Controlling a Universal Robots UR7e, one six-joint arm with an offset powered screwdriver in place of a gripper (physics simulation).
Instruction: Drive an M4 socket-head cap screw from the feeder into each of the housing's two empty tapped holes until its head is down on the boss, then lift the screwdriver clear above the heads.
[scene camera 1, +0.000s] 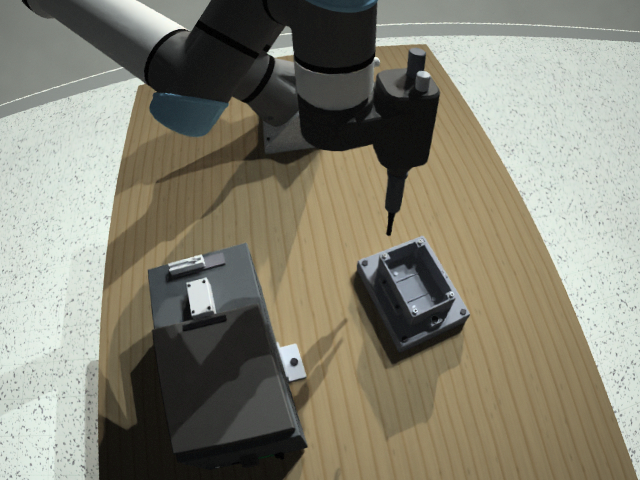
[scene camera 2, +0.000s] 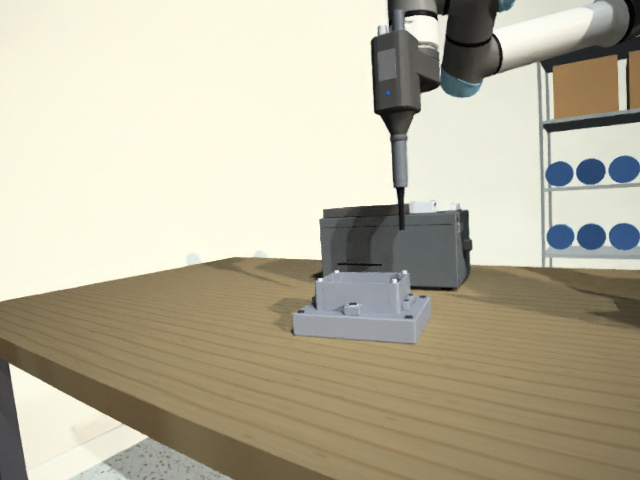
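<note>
The grey housing (scene camera 1: 372, 274) (scene camera 2: 356, 326) sits on the wooden table, its open box upright on a wider base. Small light screw heads show on all four corner bosses: back left (scene camera 1: 384, 256), back right (scene camera 1: 420, 241), front right (scene camera 1: 450, 294) and front left (scene camera 1: 414, 311) in scene camera 1. They look level in scene camera 2. My screwdriver (scene camera 1: 388, 234) (scene camera 2: 401, 228) points down with its bit tip clear above the housing's heads. No screw shows on the tip. The dark screw feeder (scene camera 1: 227, 382) (scene camera 2: 392, 253) stands apart from the housing.
A white block (scene camera 1: 199, 295) (scene camera 2: 422, 206) and a small light slide piece (scene camera 1: 186, 265) stand on the feeder's top. A white tab (scene camera 1: 295, 375) sticks out of its side towards the housing. The arm's base plate (scene camera 1: 283, 140) is at the table's back. A shelf rack (scene camera 2: 594, 120) stands behind.
</note>
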